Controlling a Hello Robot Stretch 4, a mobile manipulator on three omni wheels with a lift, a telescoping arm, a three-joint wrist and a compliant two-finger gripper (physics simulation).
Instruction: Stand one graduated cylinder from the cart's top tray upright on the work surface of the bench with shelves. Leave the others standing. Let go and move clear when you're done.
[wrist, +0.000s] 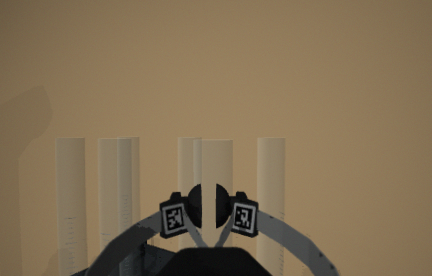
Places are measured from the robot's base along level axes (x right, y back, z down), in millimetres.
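Pixels of known places: hand, tool point: (208, 204).
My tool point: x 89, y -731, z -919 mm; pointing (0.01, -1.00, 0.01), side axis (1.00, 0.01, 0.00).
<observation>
Behind a point stands the place of what it marks.
Tall pale translucent cylinders stand upright across the lower half of the view: one at the far left (70, 175) @(x -116, y -921, z -914 mm), a close pair left of the middle (108, 175) @(x -35, y -853, z -924 mm), one at the middle left (186, 160) @(x 56, y -979, z -931 mm), a wider one (217, 160) @(x 100, y -785, z -950 mm) at the centre and one to the right (271, 175) @(x 187, y -909, z -915 mm). My gripper (208, 206) @(x 89, y -731, z -919 mm) has its fingertips drawn nearly together, with a narrow gap. The fingertips overlap the central cylinder in the view, which looks wider than the gap and seems to stand behind them. The lower parts of the central cylinders are hidden by my gripper. The bench does not show.
A plain tan wall (325, 75) @(x 303, y -980, z -1081 mm) fills the background. Soft shadows fall on the wall at the left. A dark shape (157, 255) @(x -25, y -1156, z -683 mm) shows low down beside my left finger. The neighbouring cylinders stand close on both sides of my fingers.
</observation>
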